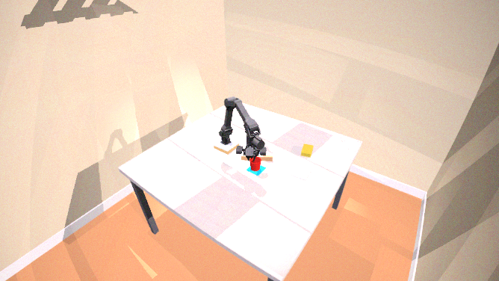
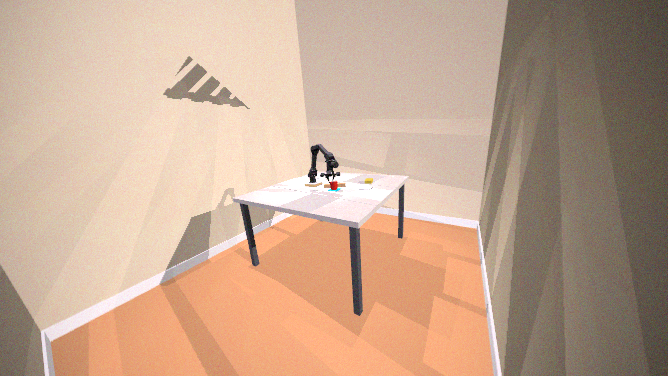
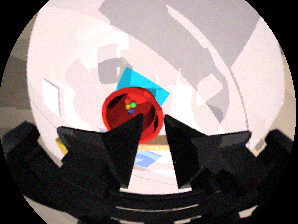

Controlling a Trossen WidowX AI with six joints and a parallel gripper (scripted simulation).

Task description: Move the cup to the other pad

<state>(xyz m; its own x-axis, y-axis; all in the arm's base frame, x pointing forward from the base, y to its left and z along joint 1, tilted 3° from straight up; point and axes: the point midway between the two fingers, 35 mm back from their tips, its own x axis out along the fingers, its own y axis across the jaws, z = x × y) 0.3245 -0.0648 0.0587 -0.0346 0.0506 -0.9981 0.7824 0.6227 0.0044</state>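
My gripper tip is 20 mm short of the red cup, 20 mm above it and 10 mm to the right of it. From my gripper tip the other things lie so: pale flat sheet: 260 mm ahead, 180 mm to the left, 60 mm below; then wooden bar: 90 mm to the left, 60 mm below, 40 mm behind; then cyan pad: 70 mm below, 30 mm ahead, 20 mm to the left.
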